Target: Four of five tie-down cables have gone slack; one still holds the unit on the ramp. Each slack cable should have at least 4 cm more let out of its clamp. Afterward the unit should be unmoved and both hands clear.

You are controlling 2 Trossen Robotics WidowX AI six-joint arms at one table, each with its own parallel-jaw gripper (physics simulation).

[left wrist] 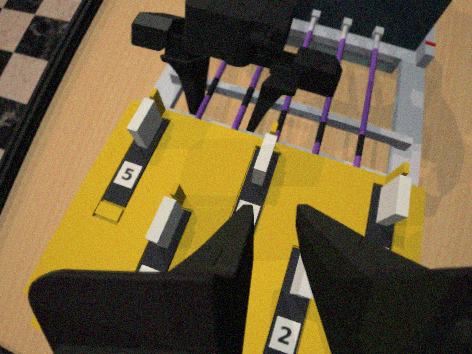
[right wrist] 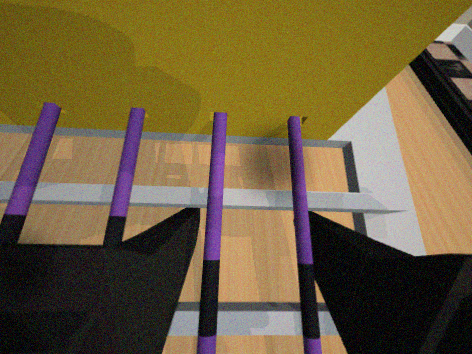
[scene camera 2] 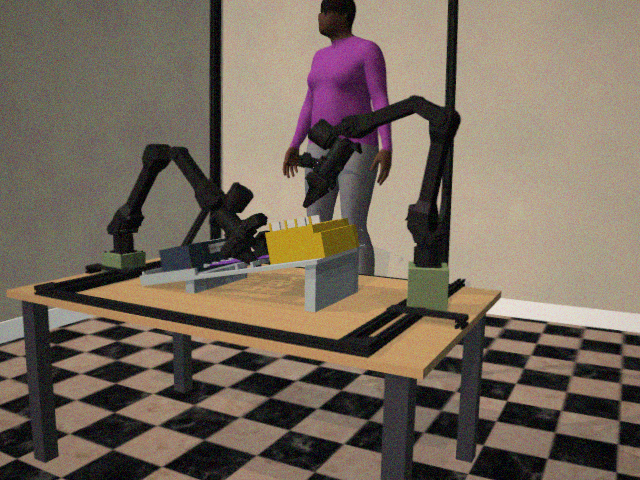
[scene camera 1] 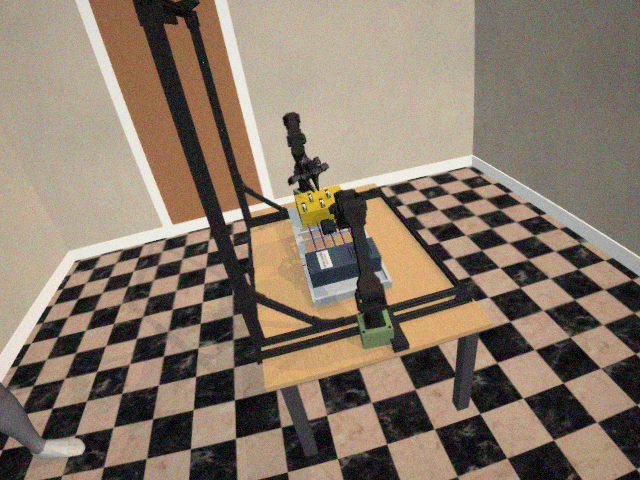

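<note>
A dark blue unit (scene camera 1: 338,273) (scene camera 2: 175,257) (left wrist: 370,15) rests on the grey ramp (scene camera 1: 330,297) (scene camera 2: 168,277) (left wrist: 411,100). Purple cables with black bands run from it to the yellow clamp block (scene camera 1: 316,218) (scene camera 2: 293,249) (left wrist: 200,155) (right wrist: 250,55), which has several white levers, among them one at slot 5 (left wrist: 144,120). My right gripper (left wrist: 220,133) (right wrist: 247,213) is shut on two cables, the outermost (right wrist: 300,195) and its neighbour (right wrist: 215,195), just below the block. My left gripper (left wrist: 274,214) (scene camera 2: 308,204) is narrowly open and empty above the block, its fingers partly hiding levers and labels.
The wooden table (scene camera 1: 413,258) (scene camera 2: 377,310) has black rails (scene camera 2: 217,325) along its edges and a tall black frame (scene camera 1: 196,155) at the left in scene camera 1. A person in a purple top (scene camera 2: 346,77) stands behind the table in scene camera 2.
</note>
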